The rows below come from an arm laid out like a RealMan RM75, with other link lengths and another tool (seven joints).
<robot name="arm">
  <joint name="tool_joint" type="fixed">
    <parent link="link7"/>
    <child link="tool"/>
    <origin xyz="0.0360 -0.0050 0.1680" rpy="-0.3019 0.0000 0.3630"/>
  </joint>
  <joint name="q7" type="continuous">
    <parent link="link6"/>
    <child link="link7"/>
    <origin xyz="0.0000 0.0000 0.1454"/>
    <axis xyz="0 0 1"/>
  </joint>
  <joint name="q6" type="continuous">
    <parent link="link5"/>
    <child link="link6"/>
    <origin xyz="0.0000 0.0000 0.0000"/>
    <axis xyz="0 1 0"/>
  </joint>
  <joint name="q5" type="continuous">
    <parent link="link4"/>
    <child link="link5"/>
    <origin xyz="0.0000 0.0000 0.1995"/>
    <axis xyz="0 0 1"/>
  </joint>
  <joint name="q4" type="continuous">
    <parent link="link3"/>
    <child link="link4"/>
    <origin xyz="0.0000 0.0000 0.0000"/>
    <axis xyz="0 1 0"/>
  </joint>
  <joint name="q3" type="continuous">
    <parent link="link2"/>
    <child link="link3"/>
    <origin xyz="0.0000 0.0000 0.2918"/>
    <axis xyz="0 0 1"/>
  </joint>
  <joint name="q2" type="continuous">
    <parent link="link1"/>
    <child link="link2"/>
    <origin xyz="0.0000 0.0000 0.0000"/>
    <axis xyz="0 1 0"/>
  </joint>
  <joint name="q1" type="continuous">
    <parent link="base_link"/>
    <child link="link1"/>
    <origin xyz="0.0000 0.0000 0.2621"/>
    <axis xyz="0 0 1"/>
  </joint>
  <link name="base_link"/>
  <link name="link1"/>
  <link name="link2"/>
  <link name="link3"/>
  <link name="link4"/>
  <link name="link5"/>
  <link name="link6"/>
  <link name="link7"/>
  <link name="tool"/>
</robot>
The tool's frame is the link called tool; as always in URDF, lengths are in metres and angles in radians. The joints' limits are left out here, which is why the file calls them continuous.
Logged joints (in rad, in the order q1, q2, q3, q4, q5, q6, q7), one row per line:
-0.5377, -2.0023, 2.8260, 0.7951, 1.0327, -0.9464, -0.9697
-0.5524, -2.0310, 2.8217, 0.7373, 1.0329, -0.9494, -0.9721
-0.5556, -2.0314, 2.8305, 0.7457, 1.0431, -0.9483, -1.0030
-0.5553, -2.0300, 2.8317, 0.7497, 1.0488, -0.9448, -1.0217
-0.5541, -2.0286, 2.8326, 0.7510, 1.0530, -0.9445, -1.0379
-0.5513, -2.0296, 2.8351, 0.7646, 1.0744, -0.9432, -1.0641
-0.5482, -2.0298, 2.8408, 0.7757, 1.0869, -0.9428, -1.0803
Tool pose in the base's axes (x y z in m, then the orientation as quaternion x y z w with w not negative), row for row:
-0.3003, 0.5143, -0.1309, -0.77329, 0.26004, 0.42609, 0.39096
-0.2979, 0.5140, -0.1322, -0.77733, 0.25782, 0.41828, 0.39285
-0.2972, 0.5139, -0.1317, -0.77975, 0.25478, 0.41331, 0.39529
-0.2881, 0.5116, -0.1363, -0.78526, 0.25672, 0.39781, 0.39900
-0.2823, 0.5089, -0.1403, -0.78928, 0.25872, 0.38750, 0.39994
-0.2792, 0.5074, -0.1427, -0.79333, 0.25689, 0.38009, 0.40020
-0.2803, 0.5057, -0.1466, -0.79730, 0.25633, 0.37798, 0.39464
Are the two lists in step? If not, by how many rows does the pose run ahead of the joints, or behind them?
The pose runs 2 rows ahead of the joints: the pose in row i belongs to the joints in row i + 2.
